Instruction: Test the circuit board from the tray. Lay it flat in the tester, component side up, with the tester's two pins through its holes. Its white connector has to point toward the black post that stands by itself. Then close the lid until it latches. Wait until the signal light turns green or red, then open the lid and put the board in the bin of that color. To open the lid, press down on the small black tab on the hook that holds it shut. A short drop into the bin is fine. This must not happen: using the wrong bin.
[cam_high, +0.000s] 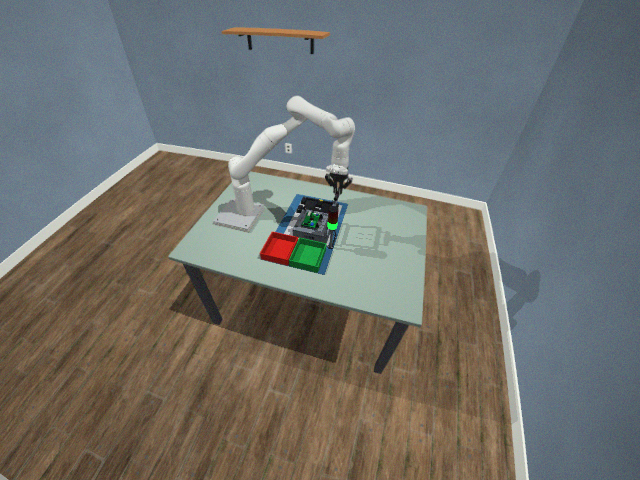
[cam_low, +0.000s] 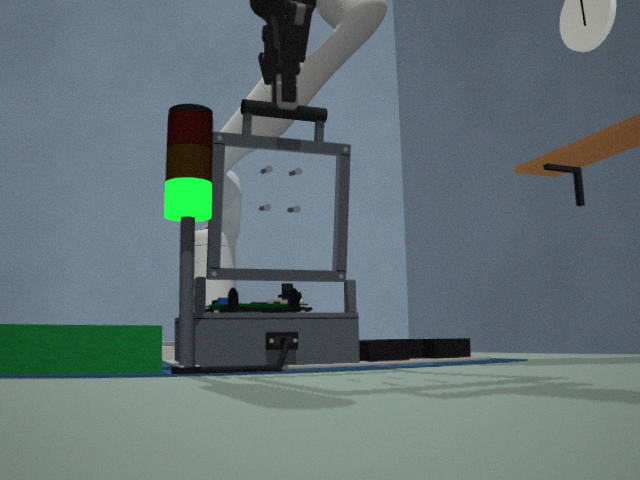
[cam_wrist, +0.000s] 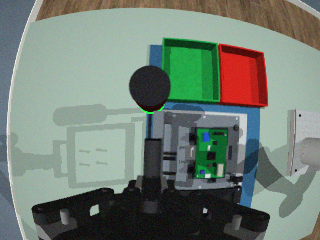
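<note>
The green circuit board is 210 mm below my hand, 130 mm behind it and 20 mm to the right of it. The rest, counted from my hand: red bin: 270 mm below, 240 mm to the right, 190 mm behind; then green bin: 270 mm below, 210 mm to the right, 40 mm behind; then clear lid: 100 mm below, 10 mm behind.
</note>
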